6 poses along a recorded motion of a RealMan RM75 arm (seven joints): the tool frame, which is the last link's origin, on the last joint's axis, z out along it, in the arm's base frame.
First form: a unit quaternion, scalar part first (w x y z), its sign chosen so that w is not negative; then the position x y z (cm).
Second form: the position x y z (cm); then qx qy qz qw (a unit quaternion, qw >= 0). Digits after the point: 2 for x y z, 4 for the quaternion.
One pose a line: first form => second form
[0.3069 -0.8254 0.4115 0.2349 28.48 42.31 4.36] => [28.48 42.31 4.36 -0.8254 0.4115 0.2349 0.3069]
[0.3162 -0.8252 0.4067 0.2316 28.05 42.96 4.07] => [28.05 42.96 4.07 -0.8252 0.4067 0.2316 0.3162]
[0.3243 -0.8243 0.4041 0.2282 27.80 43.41 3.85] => [27.80 43.41 3.85 -0.8243 0.4041 0.2282 0.3243]
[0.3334 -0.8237 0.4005 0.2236 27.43 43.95 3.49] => [27.43 43.95 3.49 -0.8237 0.4005 0.2236 0.3334]
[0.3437 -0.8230 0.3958 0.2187 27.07 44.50 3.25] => [27.07 44.50 3.25 -0.8230 0.3958 0.2187 0.3437]
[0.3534 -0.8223 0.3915 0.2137 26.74 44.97 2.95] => [26.74 44.97 2.95 -0.8223 0.3915 0.2137 0.3534]
